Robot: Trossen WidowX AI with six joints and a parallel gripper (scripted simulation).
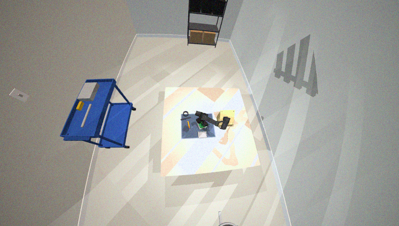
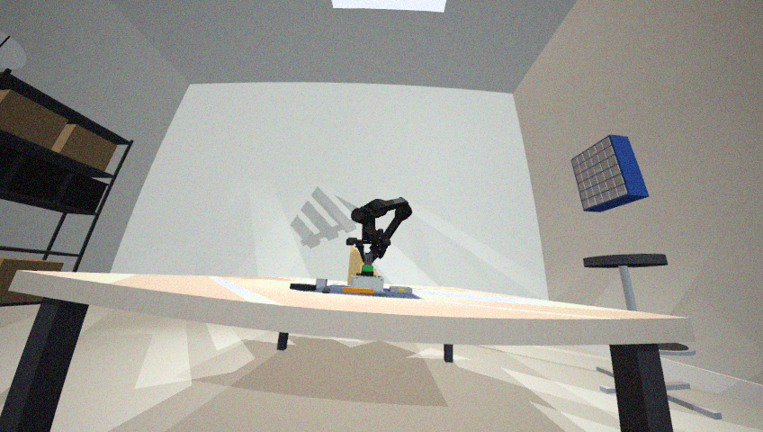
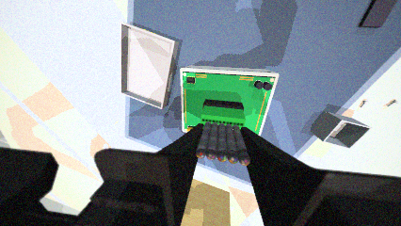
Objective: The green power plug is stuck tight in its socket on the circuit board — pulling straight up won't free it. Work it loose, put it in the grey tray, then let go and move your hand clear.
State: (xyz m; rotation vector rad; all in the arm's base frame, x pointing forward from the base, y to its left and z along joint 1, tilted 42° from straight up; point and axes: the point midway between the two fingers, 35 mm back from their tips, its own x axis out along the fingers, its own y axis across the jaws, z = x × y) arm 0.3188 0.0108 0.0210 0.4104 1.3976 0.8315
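Now: the green power plug 2 cm below my gripper tip. The rest, counted from my gripper tip: blue mat 11 cm below, 5 cm ahead; then dark bar 21 cm ahead, 11 cm to the right, 11 cm below.
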